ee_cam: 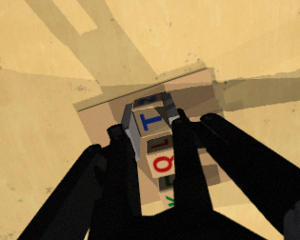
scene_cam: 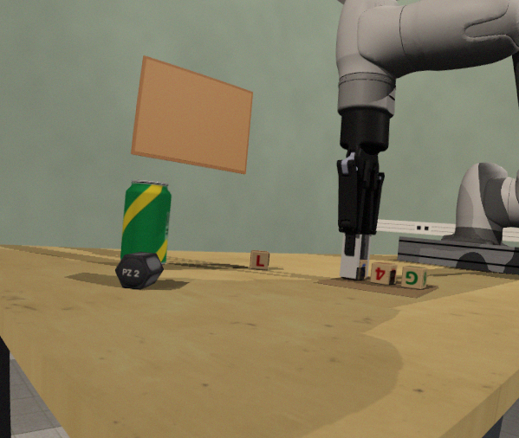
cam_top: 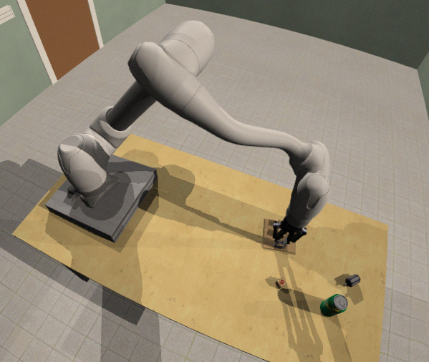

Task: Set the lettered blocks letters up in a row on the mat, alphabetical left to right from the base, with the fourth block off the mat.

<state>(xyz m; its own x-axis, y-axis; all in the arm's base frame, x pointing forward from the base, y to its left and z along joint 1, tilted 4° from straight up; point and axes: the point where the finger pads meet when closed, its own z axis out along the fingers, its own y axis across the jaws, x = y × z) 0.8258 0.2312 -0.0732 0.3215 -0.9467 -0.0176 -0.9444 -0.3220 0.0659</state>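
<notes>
My hand is 20 mm above the T block. Round my hand: yellow can: 280 mm ahead, 140 mm to the right, 20 mm above; brown mat: 10 mm behind, 50 mm to the left, 40 mm below.
</notes>
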